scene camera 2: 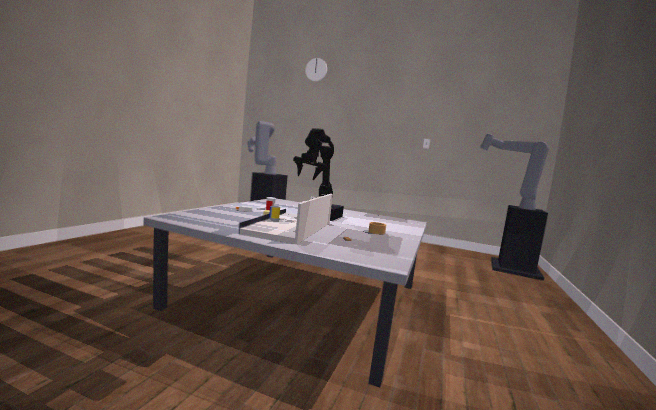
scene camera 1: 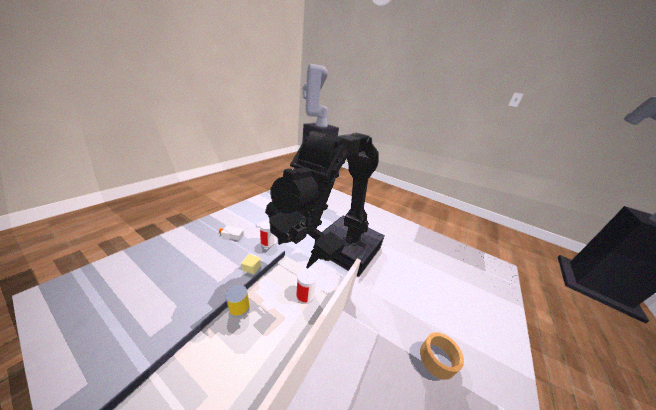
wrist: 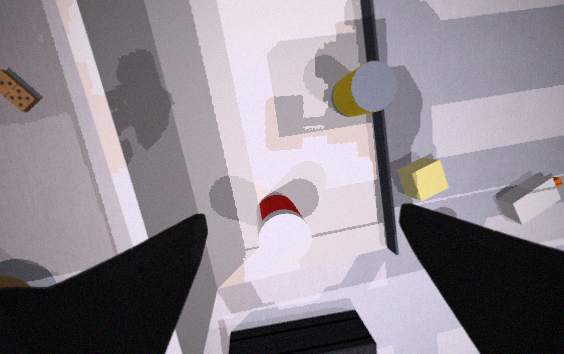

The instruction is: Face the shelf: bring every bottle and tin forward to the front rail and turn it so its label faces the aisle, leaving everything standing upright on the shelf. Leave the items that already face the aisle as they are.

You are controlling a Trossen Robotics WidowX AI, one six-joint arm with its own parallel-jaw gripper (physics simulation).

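Frame: origin at the arm's base, x right, y back, z down, level; centimetres.
Where they show: gripper, fingertip midpoint: (scene camera 2: pixel 305 178) (scene camera 1: pixel 293 255) (wrist: pixel 302 217); arm's base, origin of the base link: (scene camera 1: pixel 353 238).
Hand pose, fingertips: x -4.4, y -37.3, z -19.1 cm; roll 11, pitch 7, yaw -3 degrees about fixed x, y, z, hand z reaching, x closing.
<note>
Things, the pixels of their centre, and the offset from my fingertips.
- yellow tin with a grey-blue top, body centre: (wrist: pixel 360 92) (scene camera 1: pixel 238 301) (scene camera 2: pixel 274 212) dz +20.4, dx +11.9, dy -9.5 cm
- yellow block, body centre: (wrist: pixel 421 178) (scene camera 1: pixel 251 264) dz +24.6, dx +24.7, dy +2.6 cm
- white box, body centre: (wrist: pixel 532 196) (scene camera 1: pixel 230 232) (scene camera 2: pixel 243 208) dz +25.1, dx +46.3, dy +6.2 cm
- orange ring, body centre: (scene camera 1: pixel 441 355) (scene camera 2: pixel 377 228) dz +24.0, dx -37.9, dy +20.4 cm
- domino, body centre: (wrist: pixel 14 91) (scene camera 2: pixel 347 238) dz +26.1, dx -31.8, dy -9.4 cm
A red-and-white tin (scene camera 1: pixel 303 290) (wrist: pixel 284 232) stands upright on the shelf, apart from the black front rail (scene camera 1: pixel 200 326) (wrist: pixel 384 170). Its red patch shows in scene camera 1. A yellow tin with a grey-blue top (scene camera 1: pixel 238 302) (scene camera 2: pixel 276 213) (wrist: pixel 347 95) stands upright at the rail; a blue strip shows on its side in scene camera 2. Another red-and-white tin (scene camera 1: pixel 264 237) (scene camera 2: pixel 270 204) stands on the table outside the rail. My gripper (scene camera 2: pixel 308 177) (wrist: pixel 302 217) is open and empty, above the shelf. In the wrist view the shelf's red-and-white tin appears between the fingers, below them.
A cream back wall (scene camera 1: pixel 331 311) (scene camera 2: pixel 313 220) borders the shelf. A yellow block (scene camera 1: pixel 251 264) (wrist: pixel 424 180) and a white box (scene camera 1: pixel 233 233) (wrist: pixel 534 201) lie outside the rail. Behind the wall are an orange ring (scene camera 1: pixel 426 356) (scene camera 2: pixel 377 229) and a domino (scene camera 2: pixel 347 239) (wrist: pixel 19 91).
</note>
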